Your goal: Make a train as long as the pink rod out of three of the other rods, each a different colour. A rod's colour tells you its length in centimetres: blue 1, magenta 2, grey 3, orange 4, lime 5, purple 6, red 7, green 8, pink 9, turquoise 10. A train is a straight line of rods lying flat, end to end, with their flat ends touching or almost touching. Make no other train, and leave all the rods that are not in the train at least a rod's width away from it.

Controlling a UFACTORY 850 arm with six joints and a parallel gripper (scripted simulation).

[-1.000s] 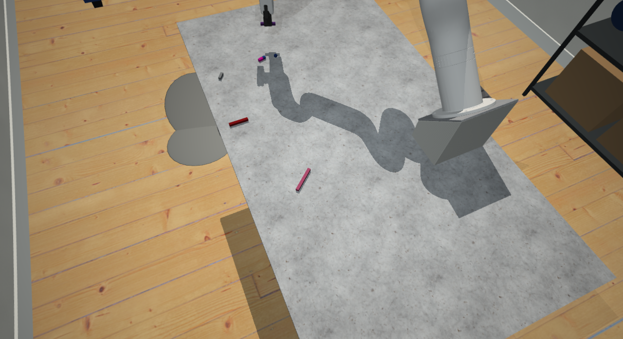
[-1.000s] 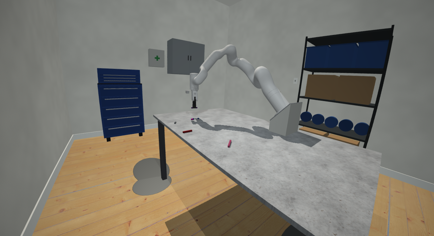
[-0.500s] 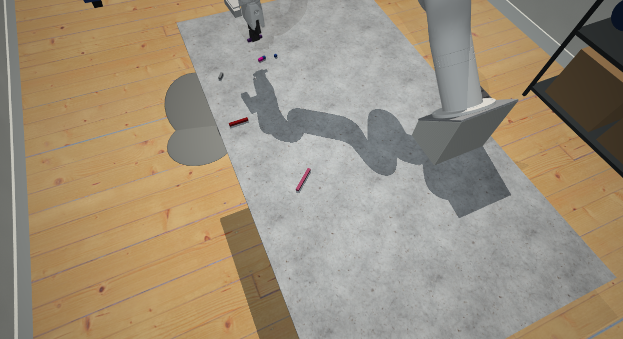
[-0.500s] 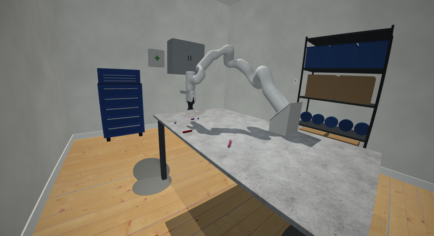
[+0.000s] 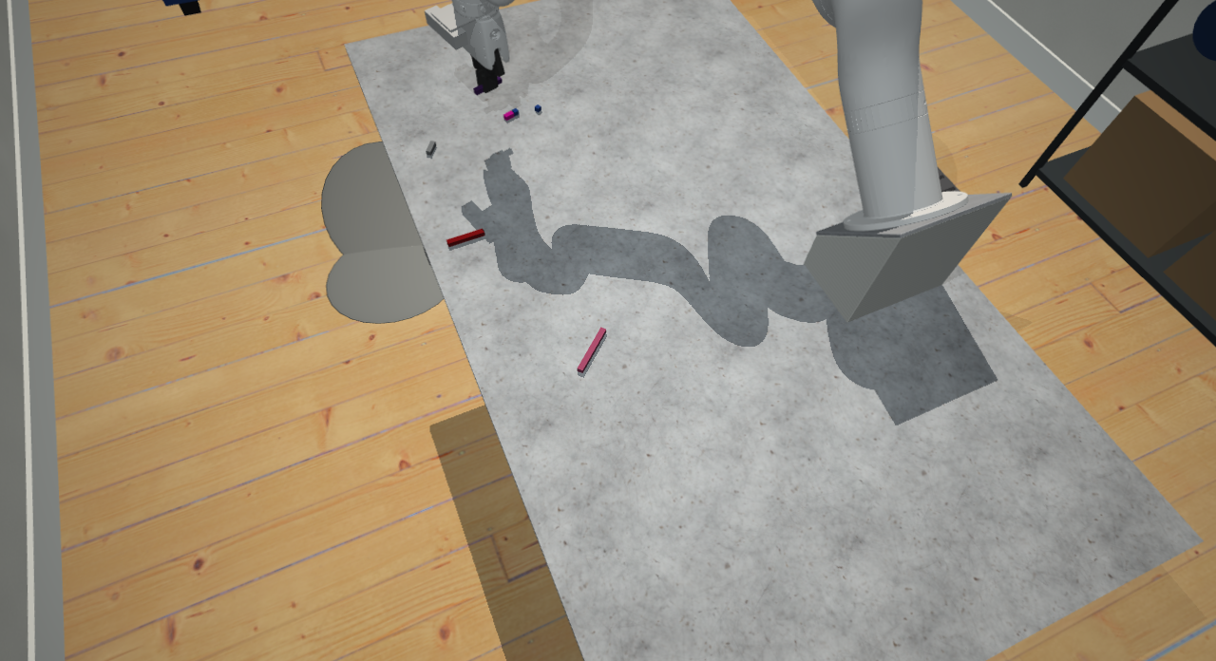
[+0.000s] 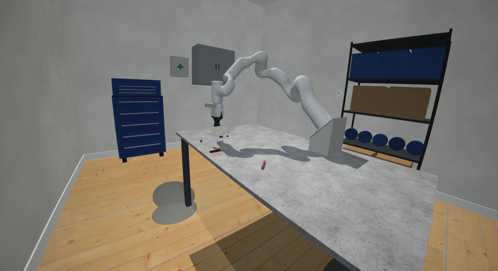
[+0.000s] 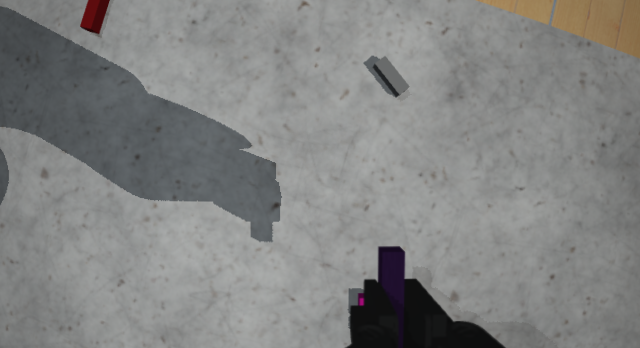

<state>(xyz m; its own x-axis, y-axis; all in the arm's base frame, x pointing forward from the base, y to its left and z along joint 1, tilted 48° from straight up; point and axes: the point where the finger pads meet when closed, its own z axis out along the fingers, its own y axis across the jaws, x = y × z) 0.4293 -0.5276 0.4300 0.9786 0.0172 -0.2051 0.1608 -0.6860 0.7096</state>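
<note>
Right now my hand is 120 mm above the magenta rod, 40 mm past it and 10 mm to the left of it. Round my hand: grey rod: 140 mm ahead, 120 mm below; red rod: 240 mm to the left, 180 mm ahead, 120 mm below; purple rod: 20 mm below.
</note>
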